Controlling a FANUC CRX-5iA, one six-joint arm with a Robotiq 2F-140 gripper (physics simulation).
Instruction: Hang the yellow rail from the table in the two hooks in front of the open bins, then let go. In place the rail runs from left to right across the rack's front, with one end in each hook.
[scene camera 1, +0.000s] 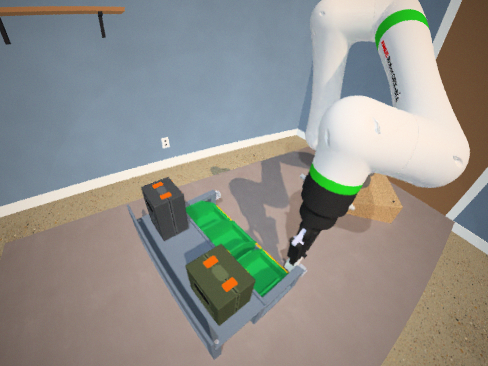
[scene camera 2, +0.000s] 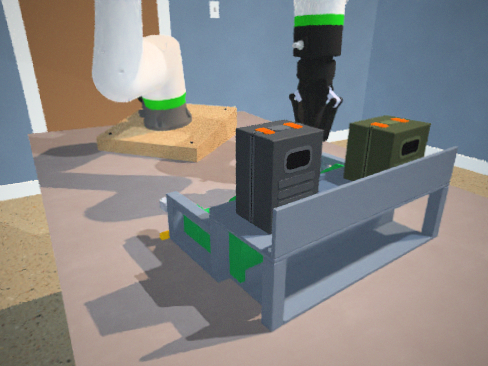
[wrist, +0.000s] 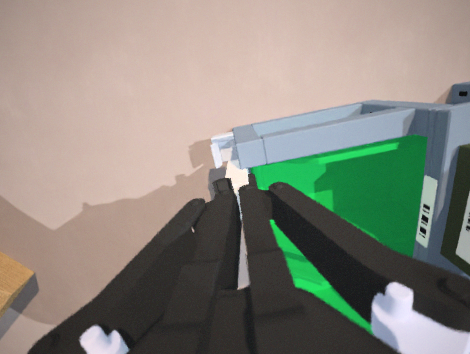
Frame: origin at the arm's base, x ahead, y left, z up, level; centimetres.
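Seen in the pictures: gripper, between the fingertips: (scene camera 1: 289, 268) (wrist: 239, 170); arm's base, origin of its link: (scene camera 2: 168, 121).
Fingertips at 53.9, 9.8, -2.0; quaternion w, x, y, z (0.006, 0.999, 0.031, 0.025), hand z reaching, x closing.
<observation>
Pixels of each thing's top centre, then the offset from my fingertips to it, as dx, dy, dz. "spot": a spot on its surface instead.
- yellow rail, centre of its top: (scene camera 2: 248, 205) (scene camera 1: 246, 235) +0.5, -17.0, -3.5
- white hook, a spot on its surface: (scene camera 2: 163, 202) spot: +1.6, -34.9, +2.4
- far hook, a spot on its surface: (scene camera 1: 217, 194) spot: +0.5, -33.8, +1.6
- dark grey case, centre of its top: (scene camera 2: 279, 127) (scene camera 1: 161, 189) +20.5, -26.4, +17.9
- olive case, centre of its top: (scene camera 2: 389, 121) (scene camera 1: 219, 272) +19.8, -3.3, +15.4
The yellow rail (scene camera 1: 258, 246) (scene camera 2: 165, 235) shows as thin strips along the front edge of the green bins (scene camera 1: 262, 270) (wrist: 370, 195). In scene camera 2 one end shows lower than the white hook (scene camera 2: 163, 202) at that corner. The rest is mostly hidden, so I cannot tell whether the other end is in its hook. The far hook (scene camera 1: 217, 194) and near hook (scene camera 1: 303, 270) (wrist: 217, 152) are on the rack's front corners. My gripper (scene camera 1: 294, 261) (scene camera 2: 324, 138) (wrist: 239, 170) is shut and empty, pointing down beside the near hook. A pale piece (wrist: 236, 174) shows at its fingertips.
The grey-blue rack (scene camera 1: 167, 270) (scene camera 2: 360, 205) (wrist: 325, 137) carries a dark grey case (scene camera 1: 165, 210) (scene camera 2: 260, 175) and an olive case (scene camera 1: 220, 285) (scene camera 2: 387, 150). The arm's wooden base (scene camera 1: 375, 202) (scene camera 2: 165, 142) (wrist: 12, 280) stands apart from the rack.
</observation>
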